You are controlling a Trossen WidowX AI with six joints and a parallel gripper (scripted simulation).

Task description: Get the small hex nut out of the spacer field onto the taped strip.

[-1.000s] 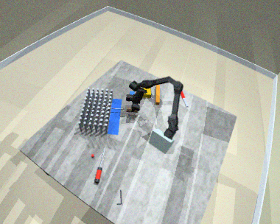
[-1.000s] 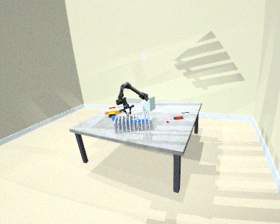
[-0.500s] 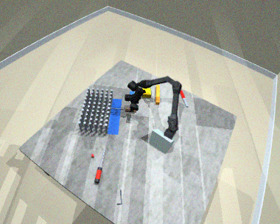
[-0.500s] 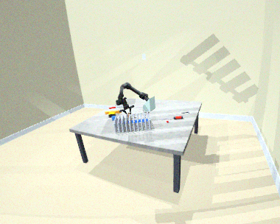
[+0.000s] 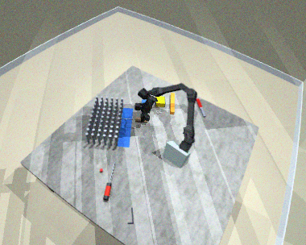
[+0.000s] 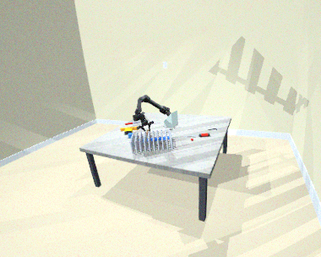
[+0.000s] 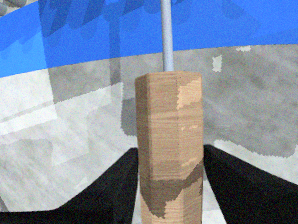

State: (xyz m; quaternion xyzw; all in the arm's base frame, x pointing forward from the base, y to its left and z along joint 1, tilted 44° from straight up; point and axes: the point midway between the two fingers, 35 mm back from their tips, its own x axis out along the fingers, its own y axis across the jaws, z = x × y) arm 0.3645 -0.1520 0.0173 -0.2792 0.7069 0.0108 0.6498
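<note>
Right now my gripper tip is 80 mm short of the blue taped strip, 90 mm to the right of it and 30 mm above it. Round my gripper tip: orange bar: 110 mm behind, 320 mm to the right, 20 mm below; wooden-handled tool: 90 mm ahead, 50 mm to the left; blue block: 70 mm ahead, 170 mm to the right, 10 mm below.
</note>
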